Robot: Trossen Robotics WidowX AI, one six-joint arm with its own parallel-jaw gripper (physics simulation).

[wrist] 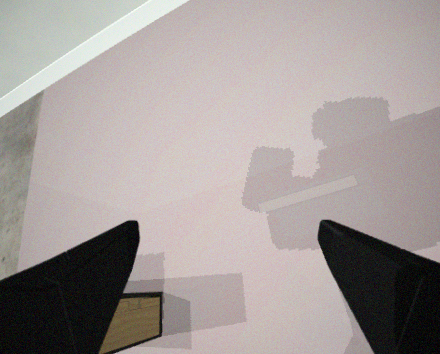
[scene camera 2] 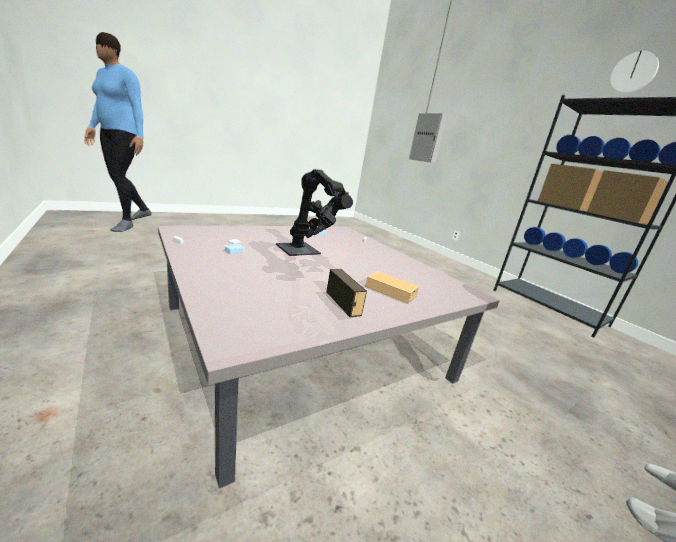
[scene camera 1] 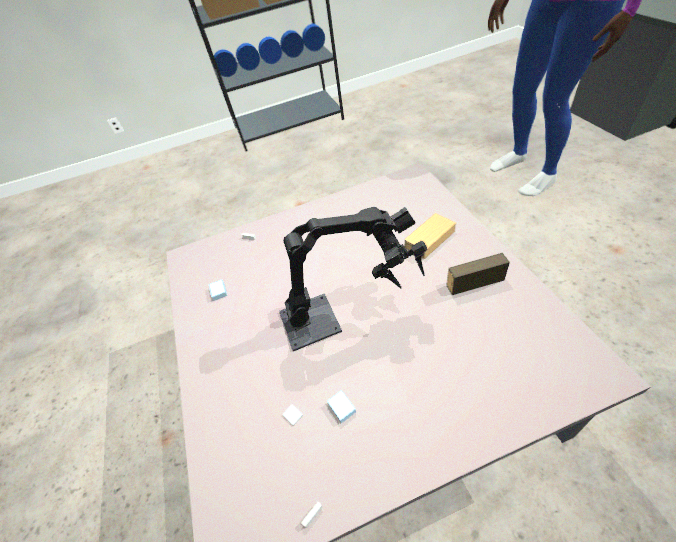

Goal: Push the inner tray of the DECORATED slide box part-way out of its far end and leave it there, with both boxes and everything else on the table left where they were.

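Places are measured from the arm's base along level axes (x ahead, y left, z up), in millimetres.
Pixels of known places: gripper, between the fingertips: (wrist: 230, 229) (scene camera 2: 310, 236) (scene camera 1: 412, 282); arm's base, origin of its link: (scene camera 2: 297, 245) (scene camera 1: 299, 321).
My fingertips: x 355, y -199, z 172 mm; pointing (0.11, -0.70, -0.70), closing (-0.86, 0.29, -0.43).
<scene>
For each thing: its middle in the pictures, then the offset to it from my fingertips.
- slide box with a dark sleeve, middle of its body: (scene camera 2: 345, 291) (scene camera 1: 477, 274) 16 mm right, 269 mm ahead, 132 mm down
- yellow wooden box, middle of its body: (scene camera 1: 430, 235) (scene camera 2: 391, 286) 259 mm left, 279 mm ahead, 157 mm down
- white tile, middle of its body: (scene camera 1: 292, 414) 95 mm right, 519 mm back, 178 mm down
A slide box with a dark sleeve (scene camera 1: 478, 274) (scene camera 2: 341, 290) stands on its narrow side on the table. Its tan tray end (scene camera 2: 357, 303) (wrist: 142, 315) looks about level with the sleeve at both ends. A yellow wooden box (scene camera 1: 433, 230) (scene camera 2: 389, 286) lies flat beside it. The pattern on either box is too small to tell. My gripper (scene camera 1: 411, 280) (wrist: 230, 229) is open and empty, above the table, on the arm-base side of the dark box and apart from it. In the wrist view the left finger hides part of the dark box.
Around the arm's base plate (scene camera 1: 324, 322) (scene camera 2: 307, 250) lie pale blue blocks (scene camera 1: 217, 289) (scene camera 1: 340, 406) (scene camera 2: 234, 248), a white tile (scene camera 1: 292, 414) and white sticks (scene camera 1: 248, 236) (scene camera 1: 311, 514). The table's far edge (scene camera 2: 361, 338) runs beyond both boxes.
</scene>
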